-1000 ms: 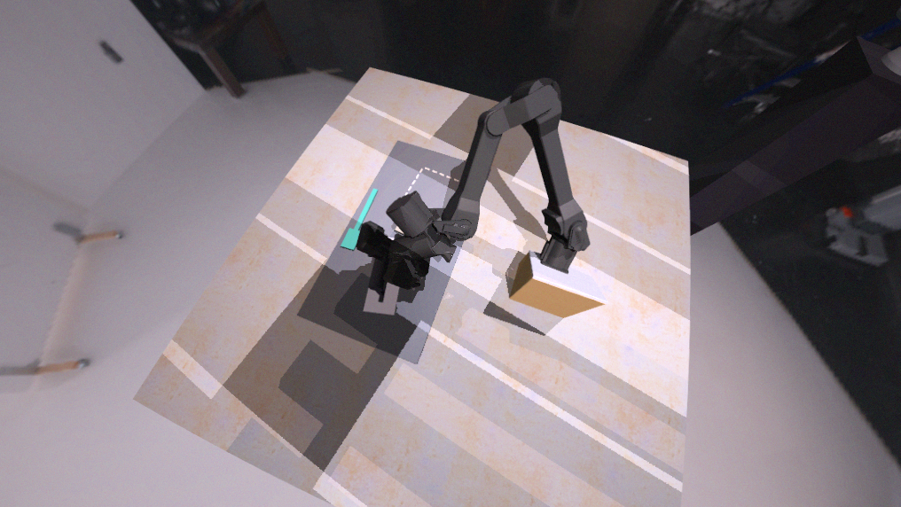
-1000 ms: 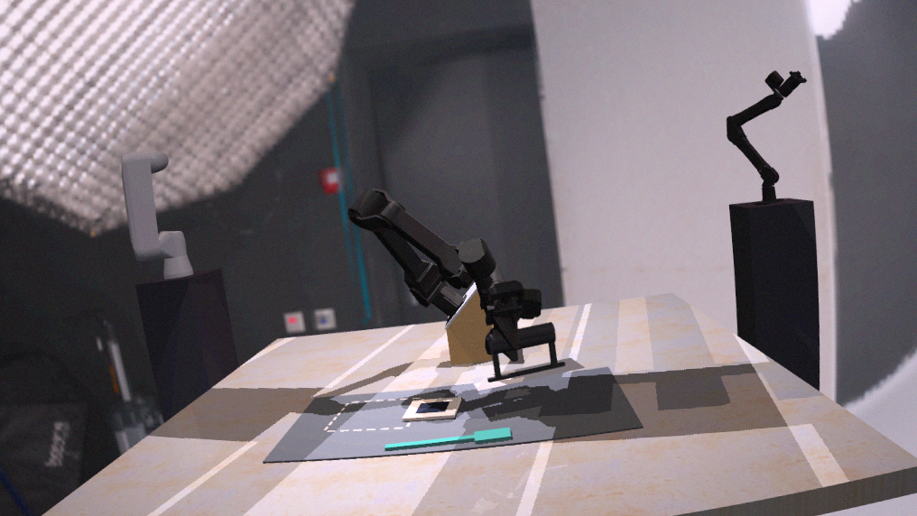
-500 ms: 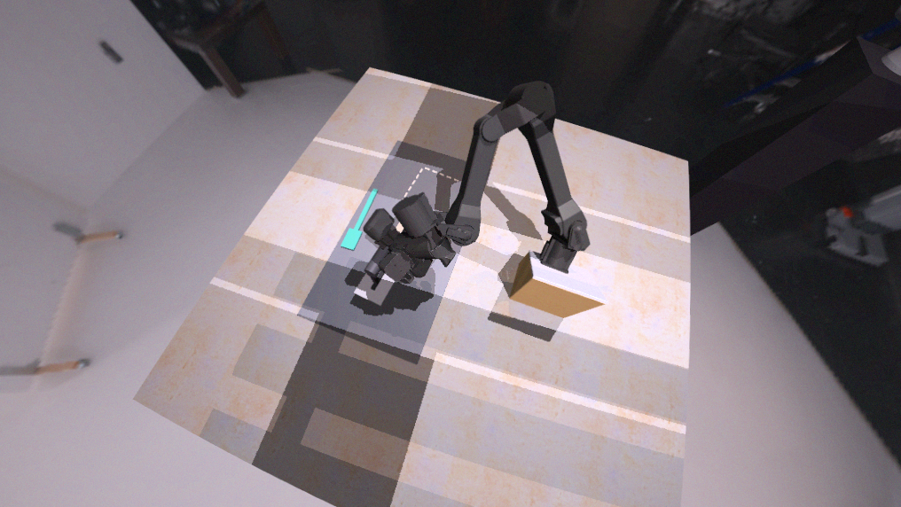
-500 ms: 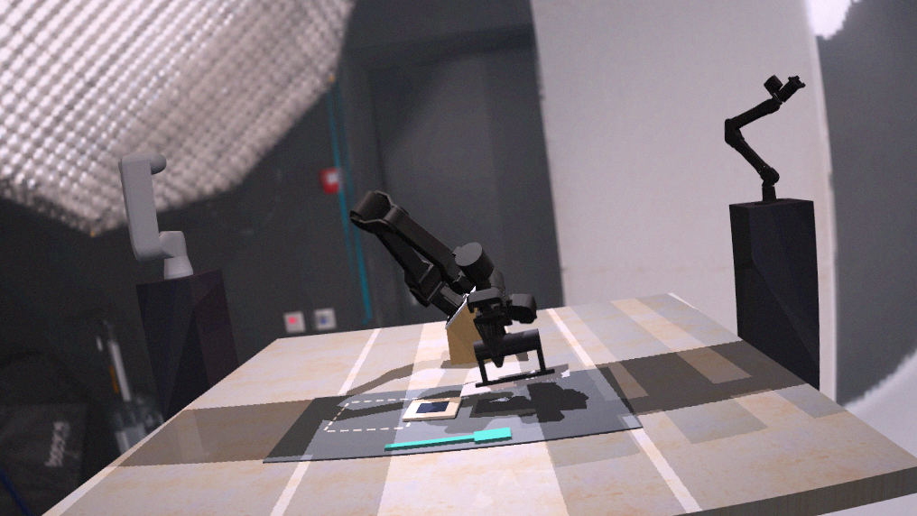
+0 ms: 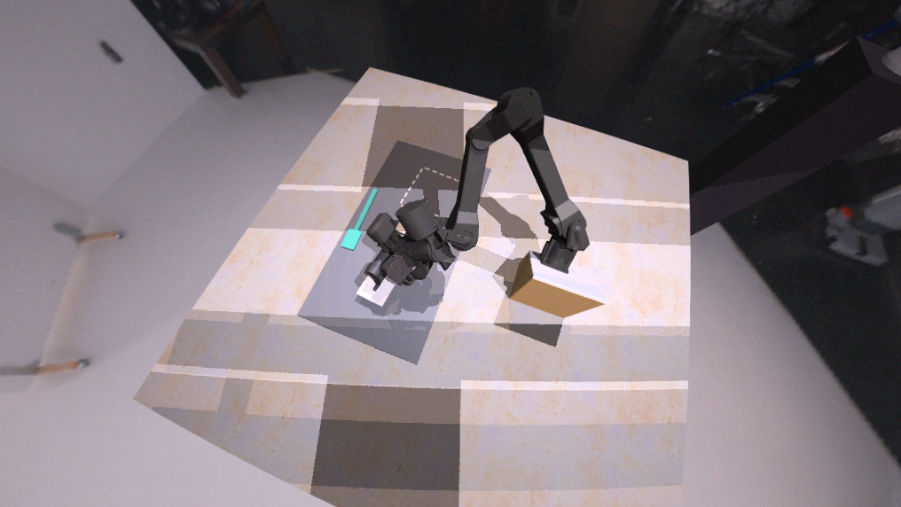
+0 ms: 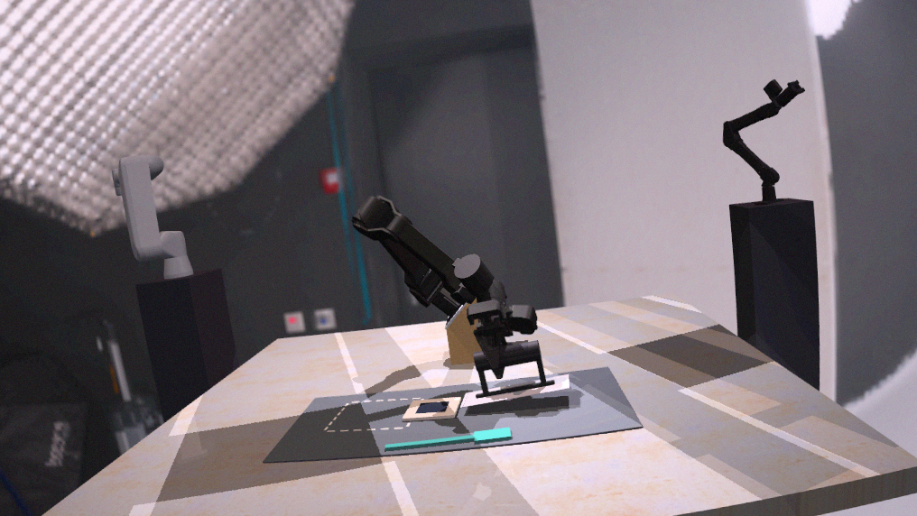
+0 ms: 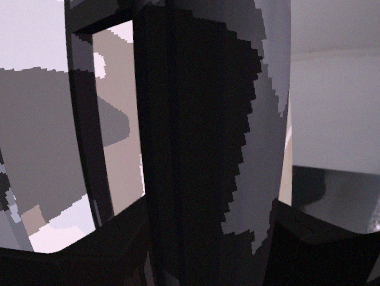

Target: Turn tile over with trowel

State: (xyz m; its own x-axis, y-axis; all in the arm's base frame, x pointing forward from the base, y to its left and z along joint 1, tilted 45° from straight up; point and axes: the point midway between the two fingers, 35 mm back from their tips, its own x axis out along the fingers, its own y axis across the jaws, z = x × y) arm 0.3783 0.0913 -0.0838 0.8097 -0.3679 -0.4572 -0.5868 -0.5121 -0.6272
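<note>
The dark mat is 9 cm to the right of my gripper tip and 9 cm below it. Round my gripper tip: teal trowel (13 cm ahead, 7 cm below, 6 cm to the right); tan square tile (13 cm to the right, 7 cm below, 2 cm behind).
</note>
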